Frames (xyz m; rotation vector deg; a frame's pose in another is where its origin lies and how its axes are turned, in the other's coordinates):
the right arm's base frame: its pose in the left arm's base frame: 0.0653 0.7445 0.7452 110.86 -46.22 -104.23
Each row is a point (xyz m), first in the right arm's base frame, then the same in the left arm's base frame.
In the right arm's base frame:
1: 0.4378 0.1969 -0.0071
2: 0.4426 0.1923 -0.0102
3: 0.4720 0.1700 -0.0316
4: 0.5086 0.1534 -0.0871
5: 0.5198 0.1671 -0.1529
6: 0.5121 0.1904 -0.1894
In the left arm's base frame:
1: 0.0440 0.3177 0.5263
2: 0.0478 0.3179 0.5201
3: 0.0726 0.3141 0.4856
4: 0.1302 0.2974 0.4525
5: 0.1931 0.2720 0.4590
6: 0.2255 0.2545 0.4832

